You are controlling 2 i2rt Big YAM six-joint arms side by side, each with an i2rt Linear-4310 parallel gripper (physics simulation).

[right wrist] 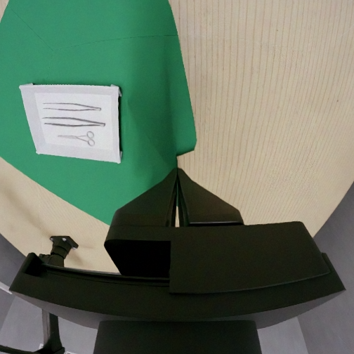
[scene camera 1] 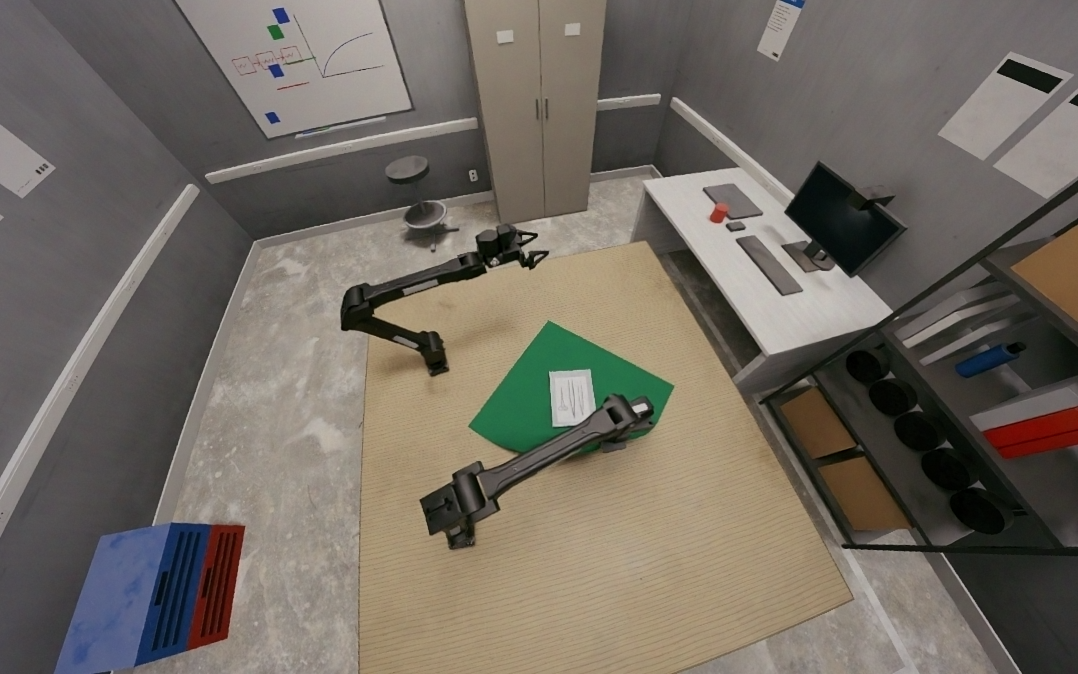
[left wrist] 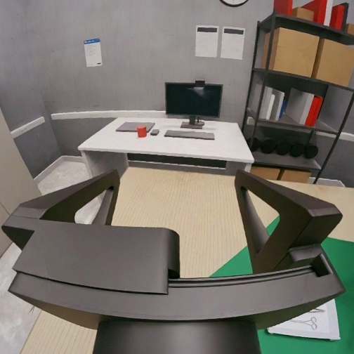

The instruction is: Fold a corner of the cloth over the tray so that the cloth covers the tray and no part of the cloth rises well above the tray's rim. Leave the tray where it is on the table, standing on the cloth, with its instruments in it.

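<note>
The green cloth (scene camera 1: 520,389) (left wrist: 345,256) (right wrist: 100,60) lies on the table, with its near part raised towards the right gripper. The white tray (scene camera 1: 555,401) (left wrist: 332,320) (right wrist: 32,117) stands on it, uncovered. In the right wrist view it holds two tweezers-like instruments (right wrist: 75,121) and scissors (right wrist: 90,138). My right gripper (right wrist: 176,174) is shut on the cloth near a corner and holds it above the table, beside the tray. In scene camera 1 the right arm hides its fingertips and that part of the cloth. My left gripper (scene camera 1: 542,244) (left wrist: 176,175) is open and empty, beyond the cloth's far corner.
The wooden table top (scene camera 1: 635,556) extends around the cloth. A white desk (scene camera 1: 699,238) (left wrist: 115,142) with a monitor (scene camera 1: 842,218) (left wrist: 193,99) and a red cup (scene camera 1: 718,213) (left wrist: 142,131) stands beyond the table. A shelf rack is at the right of scene camera 1. The right arm reaches over the cloth's near edge.
</note>
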